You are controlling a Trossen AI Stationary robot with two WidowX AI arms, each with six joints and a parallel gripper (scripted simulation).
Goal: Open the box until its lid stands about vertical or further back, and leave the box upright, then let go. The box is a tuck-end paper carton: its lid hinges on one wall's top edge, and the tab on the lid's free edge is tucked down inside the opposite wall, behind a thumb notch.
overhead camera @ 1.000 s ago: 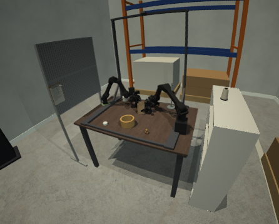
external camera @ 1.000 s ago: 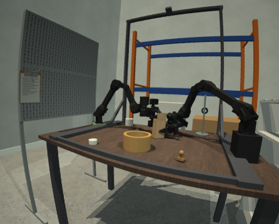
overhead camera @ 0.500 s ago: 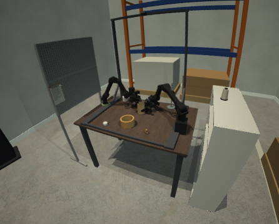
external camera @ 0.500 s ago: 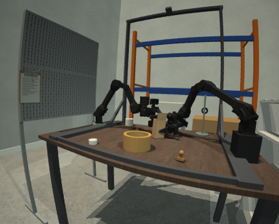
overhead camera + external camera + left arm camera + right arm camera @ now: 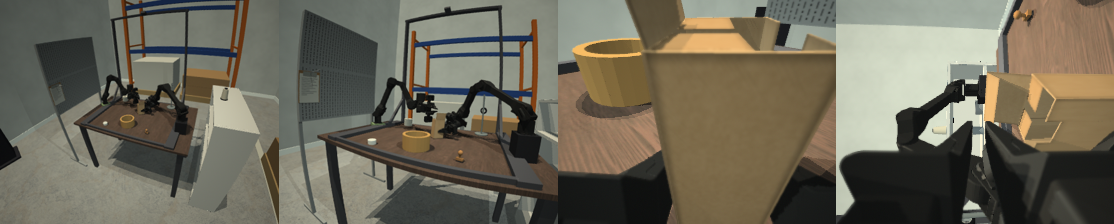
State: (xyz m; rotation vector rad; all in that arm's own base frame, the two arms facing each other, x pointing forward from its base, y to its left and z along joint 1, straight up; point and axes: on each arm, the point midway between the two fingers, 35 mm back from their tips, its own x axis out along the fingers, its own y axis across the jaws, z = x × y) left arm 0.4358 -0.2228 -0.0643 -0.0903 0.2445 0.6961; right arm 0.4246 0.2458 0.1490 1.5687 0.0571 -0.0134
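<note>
Right now my left hand is 2 cm short of the tan paper carton and 4 cm below it.
</note>
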